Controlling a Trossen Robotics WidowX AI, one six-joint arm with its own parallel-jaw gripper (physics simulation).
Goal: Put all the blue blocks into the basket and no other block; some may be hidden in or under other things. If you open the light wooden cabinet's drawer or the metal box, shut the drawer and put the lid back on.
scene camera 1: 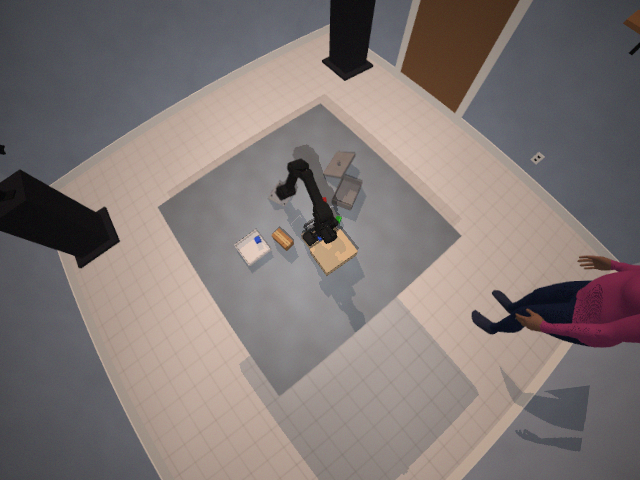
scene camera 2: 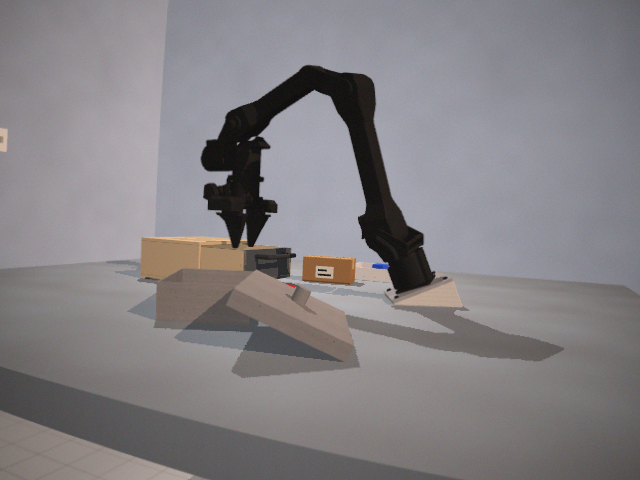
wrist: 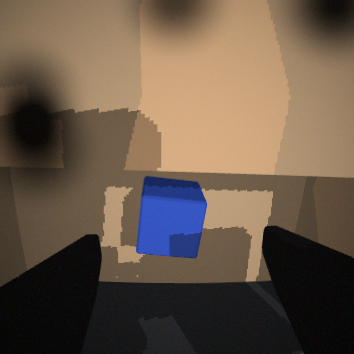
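Note:
A blue block (scene camera 1: 319,238) (wrist: 172,220) lies in the pulled-out drawer (scene camera 2: 222,258) of the light wooden cabinet (scene camera 1: 333,253) (scene camera 2: 170,258). My gripper (scene camera 2: 243,245) (wrist: 182,242) is partly open and empty, pointing down over the drawer, with its tips near the height of the drawer's top edge; the block shows between the fingers in the wrist view. Another blue block (scene camera 1: 257,239) (scene camera 2: 381,266) is in the white basket (scene camera 1: 251,250) (scene camera 2: 368,272). The metal box (scene camera 1: 343,204) (scene camera 2: 191,299) is open; its lid (scene camera 1: 339,163) (scene camera 2: 289,315) lies tilted beside it.
A red block (scene camera 1: 324,199) (scene camera 2: 291,285) and a green block (scene camera 1: 338,219) lie between the metal box and the arm. A brown box (scene camera 1: 282,238) (scene camera 2: 328,269) stands between basket and cabinet. The dark drawer front (scene camera 2: 258,263) has a protruding handle.

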